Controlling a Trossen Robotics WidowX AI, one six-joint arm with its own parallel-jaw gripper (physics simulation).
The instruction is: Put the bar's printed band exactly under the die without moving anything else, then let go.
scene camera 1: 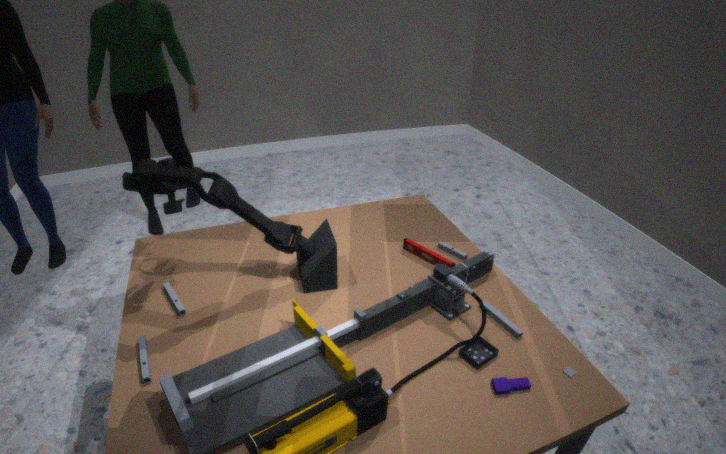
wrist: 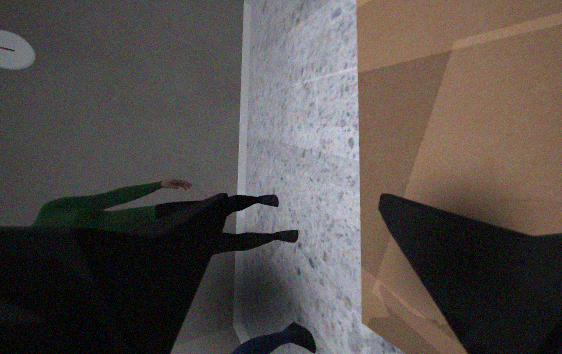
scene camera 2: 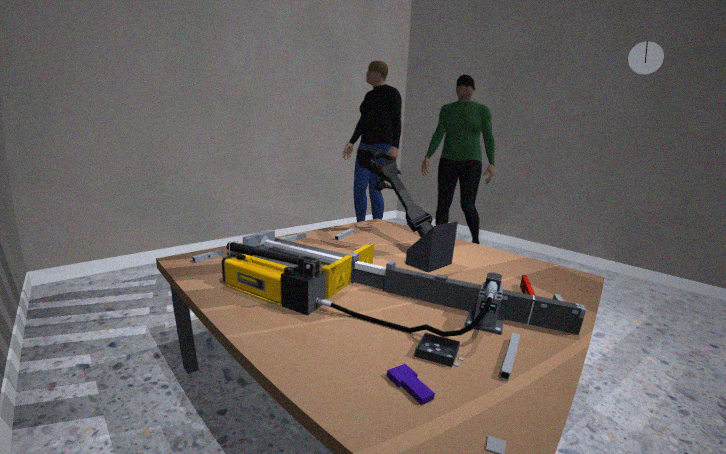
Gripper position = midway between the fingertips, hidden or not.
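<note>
My gripper (wrist: 303, 200) is open, and it holds nothing. I can see a long grey bar (scene camera 1: 197, 395), though in the wrist view the long grey bar is out of frame. I also see a yellow and black unit (scene camera 1: 358, 405), and scene camera 2 shows the yellow and black unit too (scene camera 2: 297, 288).
</note>
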